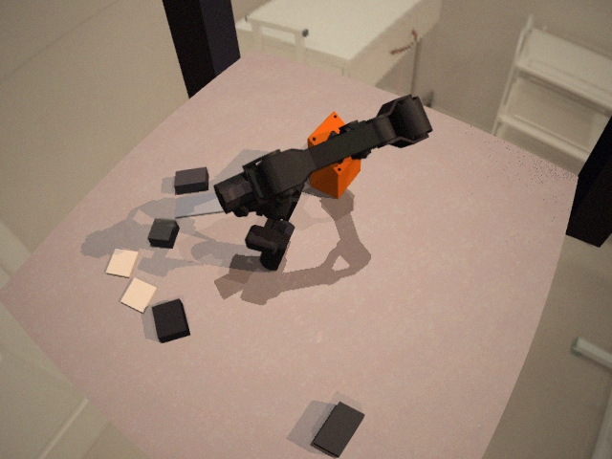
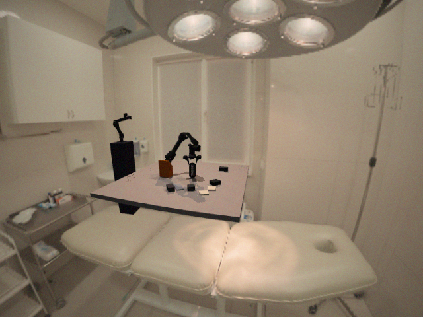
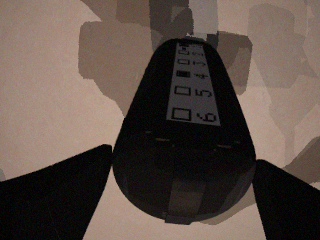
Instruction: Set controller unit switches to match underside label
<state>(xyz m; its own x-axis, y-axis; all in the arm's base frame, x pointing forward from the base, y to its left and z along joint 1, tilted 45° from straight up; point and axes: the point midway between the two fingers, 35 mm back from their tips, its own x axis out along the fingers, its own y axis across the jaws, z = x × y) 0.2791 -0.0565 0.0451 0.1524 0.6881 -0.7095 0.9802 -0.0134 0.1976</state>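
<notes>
My gripper tip is 30 cm to the left of the grey plate, 13 cm above it and 7 cm past it. Also, from my gripper tip: small dark cube: 33 cm to the right, 11 cm below, 6 cm ahead.
</notes>
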